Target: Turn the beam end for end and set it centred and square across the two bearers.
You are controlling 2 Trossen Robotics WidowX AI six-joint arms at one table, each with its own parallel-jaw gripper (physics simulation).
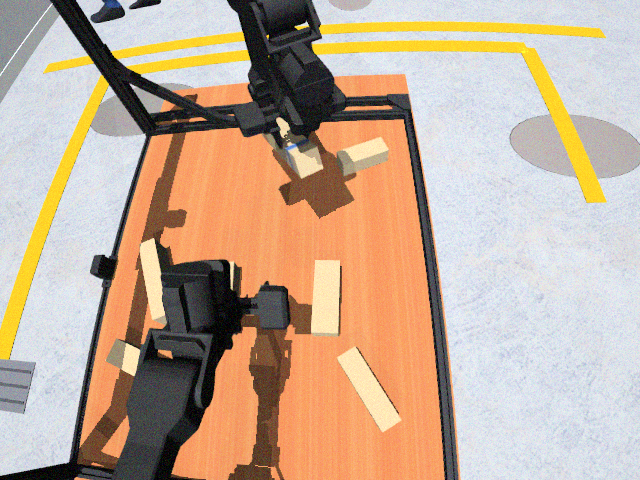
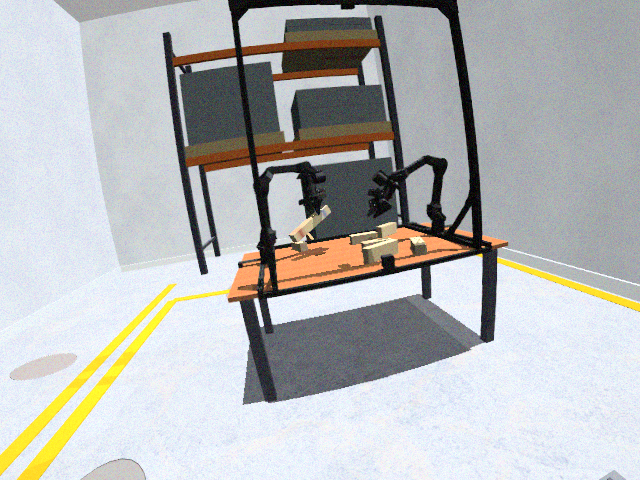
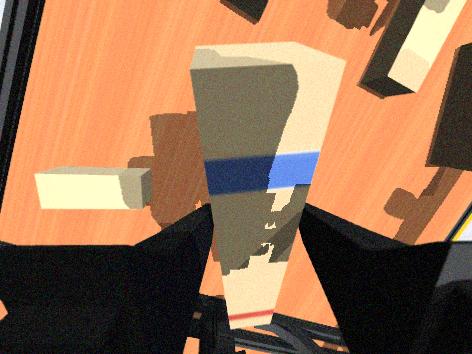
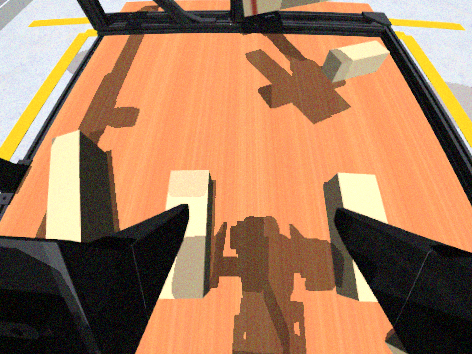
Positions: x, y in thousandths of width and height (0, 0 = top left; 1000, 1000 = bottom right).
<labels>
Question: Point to a beam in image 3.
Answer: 558, 309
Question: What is my left gripper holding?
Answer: A beam.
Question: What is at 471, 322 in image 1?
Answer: A beam.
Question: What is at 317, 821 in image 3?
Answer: My left gripper.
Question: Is my right gripper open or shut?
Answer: Open.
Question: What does my right gripper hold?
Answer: Nothing.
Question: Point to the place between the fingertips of my left gripper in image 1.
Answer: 457, 301
</labels>
